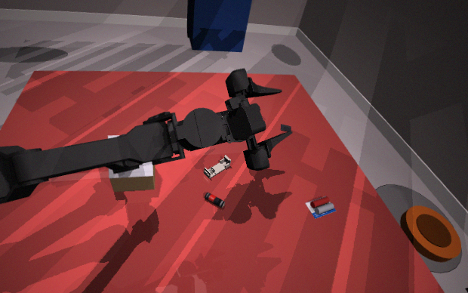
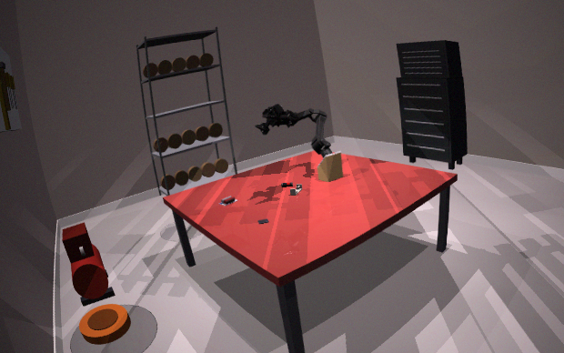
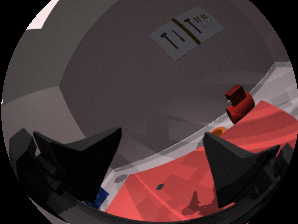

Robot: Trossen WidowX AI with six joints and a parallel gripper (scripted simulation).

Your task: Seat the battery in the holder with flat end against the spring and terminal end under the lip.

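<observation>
Right now the battery is 9 cm behind my gripper tip, 6 cm to the left of it and 38 cm below it. The rest, counted from my gripper tip: dark plate: 31 cm ahead, 33 cm to the left, 39 cm below.
</observation>
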